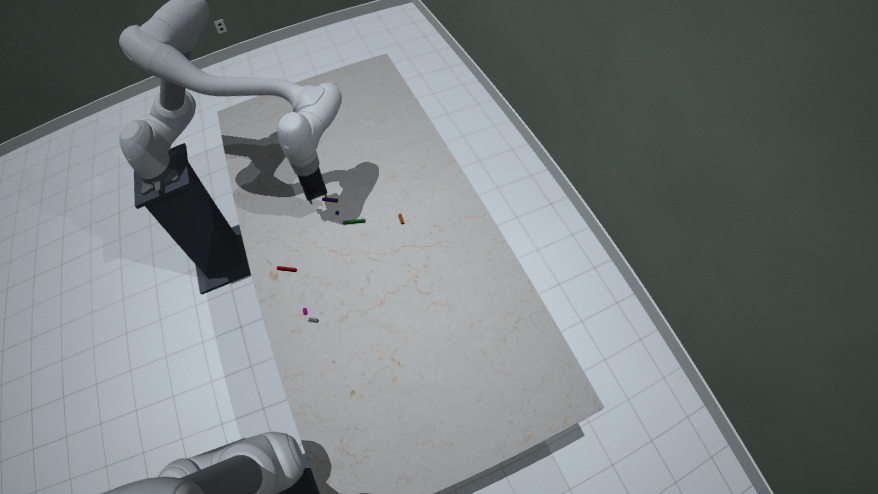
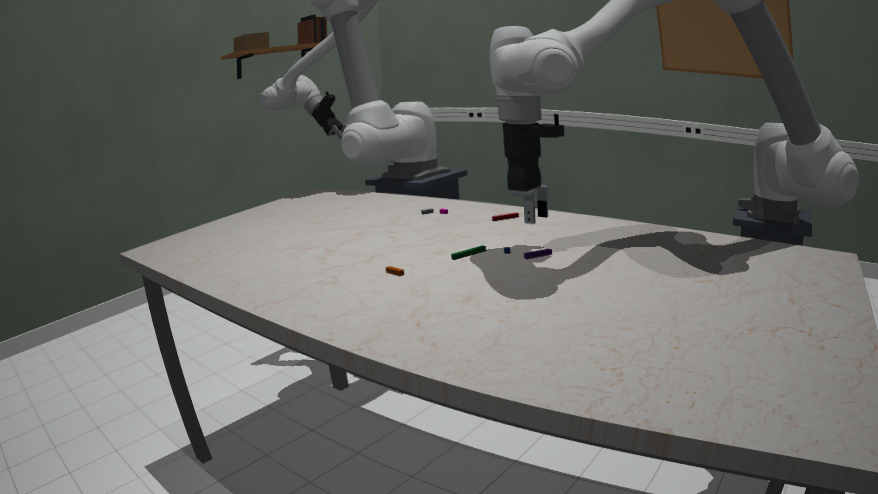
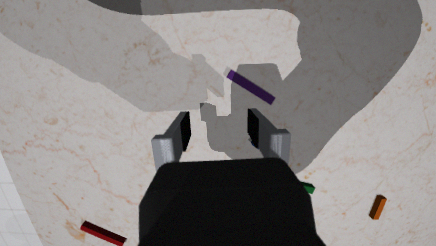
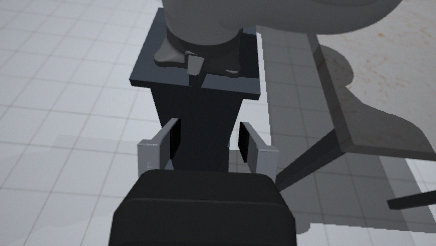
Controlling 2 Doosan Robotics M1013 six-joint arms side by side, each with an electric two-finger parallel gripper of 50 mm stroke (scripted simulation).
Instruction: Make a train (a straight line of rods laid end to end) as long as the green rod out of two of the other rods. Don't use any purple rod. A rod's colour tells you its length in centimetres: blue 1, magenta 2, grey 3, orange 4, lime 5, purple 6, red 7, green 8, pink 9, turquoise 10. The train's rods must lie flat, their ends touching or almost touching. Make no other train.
Path:
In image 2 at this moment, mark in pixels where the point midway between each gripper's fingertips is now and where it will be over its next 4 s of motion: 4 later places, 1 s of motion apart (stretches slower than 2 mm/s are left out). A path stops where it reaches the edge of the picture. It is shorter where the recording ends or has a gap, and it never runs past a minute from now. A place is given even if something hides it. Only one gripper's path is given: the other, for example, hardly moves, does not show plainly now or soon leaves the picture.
The left gripper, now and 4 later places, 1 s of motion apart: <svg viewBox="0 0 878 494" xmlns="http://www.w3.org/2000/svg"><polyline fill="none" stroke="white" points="536,219 527,219 502,220 483,224 449,228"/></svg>

